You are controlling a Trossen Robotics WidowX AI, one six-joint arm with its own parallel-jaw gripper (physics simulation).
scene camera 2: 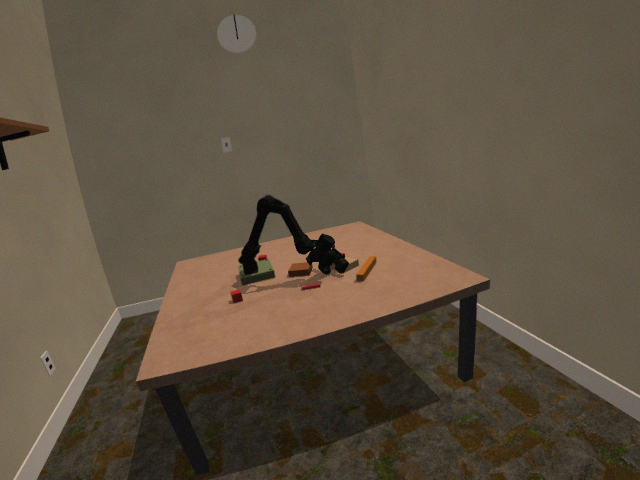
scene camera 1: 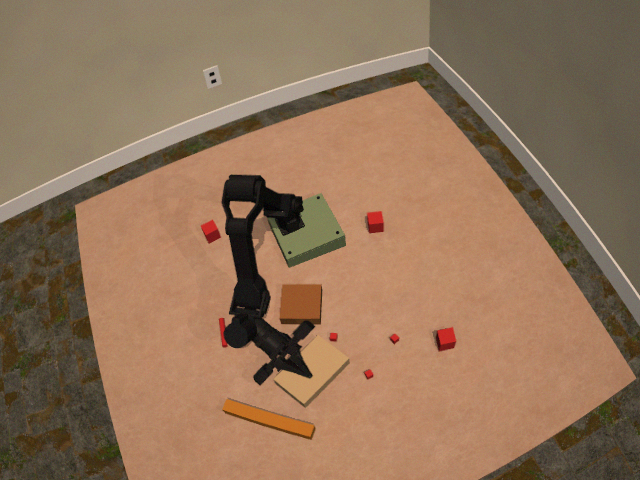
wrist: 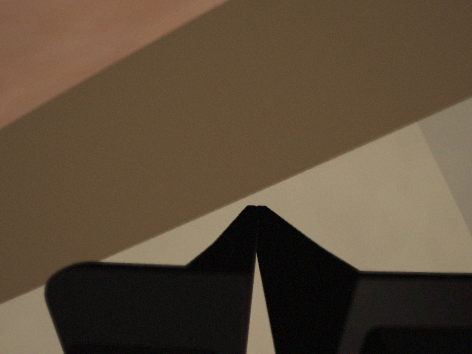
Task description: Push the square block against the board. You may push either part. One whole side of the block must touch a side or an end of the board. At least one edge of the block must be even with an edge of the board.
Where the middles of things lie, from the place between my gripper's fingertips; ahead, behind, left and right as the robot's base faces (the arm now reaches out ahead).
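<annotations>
My gripper is 3 cm above the tan square block [scene camera 1: 325, 362], 1 cm to the right of it and 3 cm past it. There's an orange board [scene camera 1: 254, 415] that's 3 cm below my hand, 14 cm to the right of it and 5 cm ahead of it. And the brown square block [scene camera 1: 299, 302] is 3 cm below my hand, 6 cm to the left of it and 21 cm behind it.
</annotations>
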